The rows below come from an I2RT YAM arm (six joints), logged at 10 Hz.
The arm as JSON. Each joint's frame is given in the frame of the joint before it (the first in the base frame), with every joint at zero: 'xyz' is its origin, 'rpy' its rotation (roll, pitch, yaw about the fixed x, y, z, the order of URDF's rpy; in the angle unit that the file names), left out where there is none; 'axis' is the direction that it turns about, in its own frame. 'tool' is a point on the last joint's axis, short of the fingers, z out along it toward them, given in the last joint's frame.
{
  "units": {
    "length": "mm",
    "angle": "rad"
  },
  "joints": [
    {
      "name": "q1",
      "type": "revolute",
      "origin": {
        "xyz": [
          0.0,
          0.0,
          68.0
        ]
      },
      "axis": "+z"
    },
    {
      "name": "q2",
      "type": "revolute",
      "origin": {
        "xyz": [
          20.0,
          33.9,
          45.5
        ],
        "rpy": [
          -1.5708,
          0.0,
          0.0
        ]
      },
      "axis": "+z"
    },
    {
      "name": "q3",
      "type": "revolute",
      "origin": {
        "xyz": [
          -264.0,
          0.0,
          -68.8
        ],
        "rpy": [
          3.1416,
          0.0,
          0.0
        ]
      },
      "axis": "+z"
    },
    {
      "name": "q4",
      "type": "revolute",
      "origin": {
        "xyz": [
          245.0,
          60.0,
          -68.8
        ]
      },
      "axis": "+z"
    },
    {
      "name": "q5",
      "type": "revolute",
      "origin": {
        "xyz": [
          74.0,
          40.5,
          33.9
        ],
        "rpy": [
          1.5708,
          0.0,
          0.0
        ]
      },
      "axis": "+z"
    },
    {
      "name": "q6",
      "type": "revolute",
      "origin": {
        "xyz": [
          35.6,
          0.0,
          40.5
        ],
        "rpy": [
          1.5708,
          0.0,
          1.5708
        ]
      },
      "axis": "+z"
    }
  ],
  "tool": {
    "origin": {
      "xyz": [
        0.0,
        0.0,
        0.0
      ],
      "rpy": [
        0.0,
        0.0,
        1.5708
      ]
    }
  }
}
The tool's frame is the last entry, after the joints.
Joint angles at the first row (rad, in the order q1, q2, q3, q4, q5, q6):
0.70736 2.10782 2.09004 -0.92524 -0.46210 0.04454
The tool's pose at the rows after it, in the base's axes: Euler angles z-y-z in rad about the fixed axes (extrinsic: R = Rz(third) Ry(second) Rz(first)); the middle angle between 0 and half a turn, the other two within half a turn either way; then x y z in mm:
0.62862 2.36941 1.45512 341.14 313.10 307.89
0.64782 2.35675 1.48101 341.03 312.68 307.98
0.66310 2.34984 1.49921 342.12 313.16 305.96
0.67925 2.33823 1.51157 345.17 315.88 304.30
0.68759 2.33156 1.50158 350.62 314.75 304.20
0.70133 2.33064 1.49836 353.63 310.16 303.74
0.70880 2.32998 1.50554 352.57 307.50 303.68
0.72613 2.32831 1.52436 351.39 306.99 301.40
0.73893 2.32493 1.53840 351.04 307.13 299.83
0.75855 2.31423 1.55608 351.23 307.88 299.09
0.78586 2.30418 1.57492 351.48 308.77 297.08
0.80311 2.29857 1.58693 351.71 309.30 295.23
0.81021 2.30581 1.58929 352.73 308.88 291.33
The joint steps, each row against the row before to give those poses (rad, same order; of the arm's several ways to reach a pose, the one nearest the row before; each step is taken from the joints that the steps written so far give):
-0.00133 -0.00013 -0.00967 0.00129 -0.03301 -0.00359
-0.00211 -0.00071 -0.00190 0.00050 -0.02337 -0.00107
-0.00177 0.00547 0.00010 0.00244 -0.01555 -0.00027
-0.00071 0.01727 0.01820 0.00363 -0.01439 0.00937
-0.00953 0.01372 0.01934 0.00094 -0.00366 0.01209
-0.01197 -0.00269 -0.00558 -0.00063 -0.00566 0.00585
-0.00342 -0.01062 -0.01618 0.00076 -0.00656 -0.00238
-0.00004 -0.00409 -0.01436 0.00197 -0.01189 -0.00012
0.00006 0.00008 -0.00583 0.00155 -0.01008 0.00082
-0.00006 0.00302 0.00058 0.00262 -0.01683 0.00764
0.00008 0.00334 -0.00371 0.00569 -0.01710 0.01390
-0.00007 0.00229 -0.00413 0.00452 -0.01049 0.00807
-0.00192 0.00353 -0.00781 0.00198 0.00232 -0.00126

